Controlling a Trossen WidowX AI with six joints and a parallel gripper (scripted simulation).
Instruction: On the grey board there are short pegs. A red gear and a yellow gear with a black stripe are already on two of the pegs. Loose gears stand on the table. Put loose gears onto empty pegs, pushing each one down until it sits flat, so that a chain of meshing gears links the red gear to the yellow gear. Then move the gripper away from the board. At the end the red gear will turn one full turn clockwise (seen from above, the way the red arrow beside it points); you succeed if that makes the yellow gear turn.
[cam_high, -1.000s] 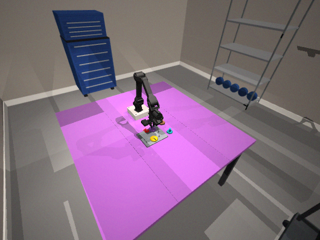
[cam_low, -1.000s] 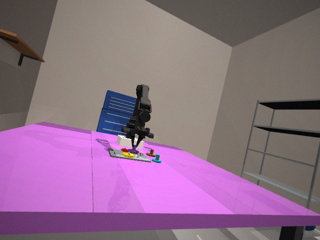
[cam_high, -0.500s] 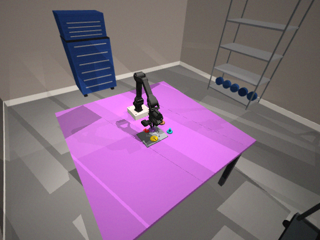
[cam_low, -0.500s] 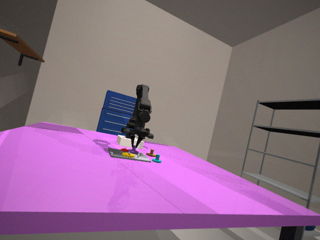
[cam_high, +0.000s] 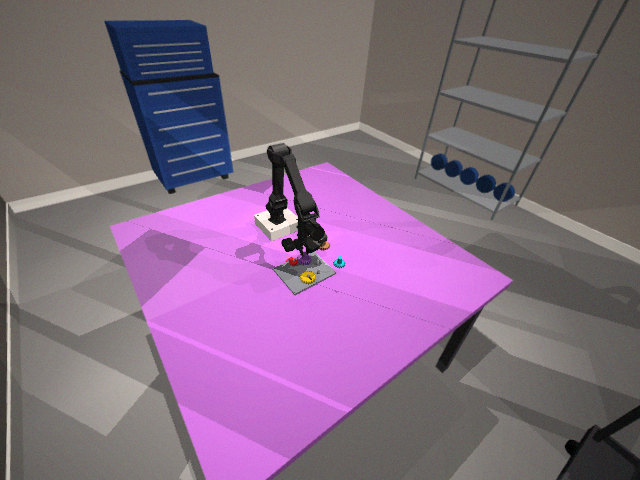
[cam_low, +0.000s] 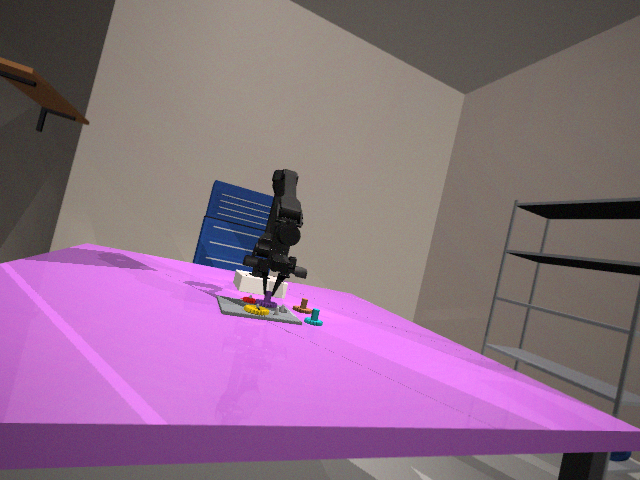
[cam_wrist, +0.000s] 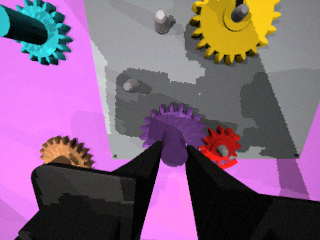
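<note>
Right now my gripper tip is 1 cm above the purple gear. The rest, counted from my gripper tip: red gear (4 cm to the right, 2 cm below, 2 cm behind); yellow gear (8 cm ahead, 7 cm to the right, 2 cm below); brown gear (14 cm to the left, 2 cm below, 1 cm behind).
</note>
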